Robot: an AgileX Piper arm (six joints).
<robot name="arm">
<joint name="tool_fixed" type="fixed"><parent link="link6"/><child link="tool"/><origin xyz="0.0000 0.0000 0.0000" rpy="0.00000 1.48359 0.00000"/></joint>
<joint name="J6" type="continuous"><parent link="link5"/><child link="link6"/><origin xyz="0.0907 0.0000 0.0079" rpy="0.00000 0.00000 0.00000"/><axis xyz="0.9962 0 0.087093"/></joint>
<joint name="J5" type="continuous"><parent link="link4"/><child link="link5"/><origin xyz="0.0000 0.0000 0.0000" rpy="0.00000 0.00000 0.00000"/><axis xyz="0 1 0"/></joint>
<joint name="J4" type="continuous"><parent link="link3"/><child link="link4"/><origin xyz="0.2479 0.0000 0.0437" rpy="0.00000 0.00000 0.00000"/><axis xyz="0.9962 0 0.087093"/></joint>
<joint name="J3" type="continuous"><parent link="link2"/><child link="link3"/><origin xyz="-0.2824 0.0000 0.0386" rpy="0.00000 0.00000 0.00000"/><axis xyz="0 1 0"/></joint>
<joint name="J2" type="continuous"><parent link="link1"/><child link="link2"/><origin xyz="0.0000 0.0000 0.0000" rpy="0.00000 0.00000 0.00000"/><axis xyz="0 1 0"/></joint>
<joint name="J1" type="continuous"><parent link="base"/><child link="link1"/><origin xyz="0.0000 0.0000 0.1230" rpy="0.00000 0.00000 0.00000"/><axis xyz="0 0 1"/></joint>
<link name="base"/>
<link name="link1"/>
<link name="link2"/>
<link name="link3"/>
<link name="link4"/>
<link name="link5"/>
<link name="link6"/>
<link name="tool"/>
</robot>
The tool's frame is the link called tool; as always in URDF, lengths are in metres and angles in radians. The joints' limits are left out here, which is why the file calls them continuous.
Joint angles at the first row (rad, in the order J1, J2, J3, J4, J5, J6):
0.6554 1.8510 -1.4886 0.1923 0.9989 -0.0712
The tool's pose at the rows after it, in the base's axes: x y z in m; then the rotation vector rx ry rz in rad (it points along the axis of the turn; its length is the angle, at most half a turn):
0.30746, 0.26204, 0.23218, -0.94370, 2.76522, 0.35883
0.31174, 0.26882, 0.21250, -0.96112, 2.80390, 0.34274
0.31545, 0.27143, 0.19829, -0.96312, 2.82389, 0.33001
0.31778, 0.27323, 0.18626, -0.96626, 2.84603, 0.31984
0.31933, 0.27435, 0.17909, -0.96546, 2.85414, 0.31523
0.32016, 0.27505, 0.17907, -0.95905, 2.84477, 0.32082
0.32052, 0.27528, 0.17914, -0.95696, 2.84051, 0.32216
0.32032, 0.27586, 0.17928, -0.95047, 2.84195, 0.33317
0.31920, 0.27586, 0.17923, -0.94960, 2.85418, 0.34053
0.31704, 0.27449, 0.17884, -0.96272, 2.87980, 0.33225
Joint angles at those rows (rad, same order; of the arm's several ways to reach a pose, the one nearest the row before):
0.6696 1.9253 -1.5278 0.1923 0.9983 -0.0712
0.6761 1.9819 -1.5404 0.1923 0.9964 -0.0712
0.6761 2.0181 -1.5424 0.1903 0.9825 -0.0712
0.6761 2.0483 -1.5444 0.1903 0.9765 -0.0712
0.6761 2.0657 -1.5444 0.1903 0.9668 -0.0712
0.6761 2.0662 -1.5444 0.1922 0.9551 -0.0712
0.6761 2.0663 -1.5444 0.1922 0.9503 -0.0712
0.6761 2.0663 -1.5444 0.2006 0.9486 -0.0712
0.6761 2.0662 -1.5443 0.2086 0.9589 -0.0712
0.6761 2.0663 -1.5444 0.2083 0.9874 -0.0712

